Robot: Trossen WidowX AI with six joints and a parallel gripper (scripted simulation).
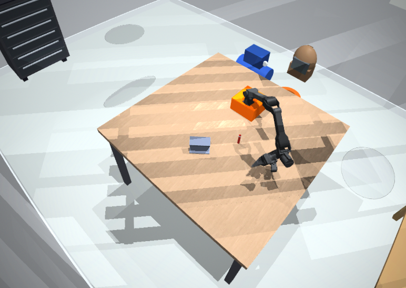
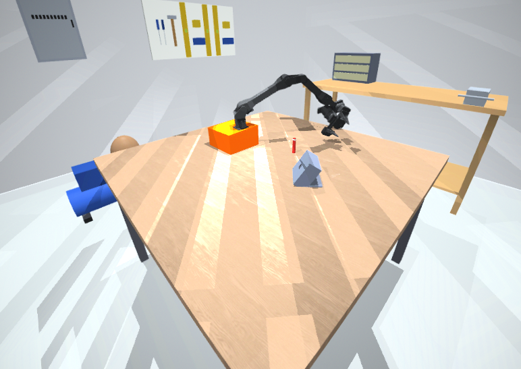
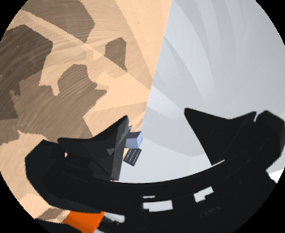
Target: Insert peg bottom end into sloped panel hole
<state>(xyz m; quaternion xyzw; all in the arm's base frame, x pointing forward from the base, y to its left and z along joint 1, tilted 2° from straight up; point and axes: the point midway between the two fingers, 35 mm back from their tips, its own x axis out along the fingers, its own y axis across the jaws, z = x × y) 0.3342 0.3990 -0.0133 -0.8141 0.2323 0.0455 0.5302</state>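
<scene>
Right now the red peg is 22 cm to the right of my gripper tip, 12 cm behind it and 5 cm below it. Round my gripper tip: grey-blue sloped panel: 36 cm to the right, 10 cm ahead, 6 cm below.
</scene>
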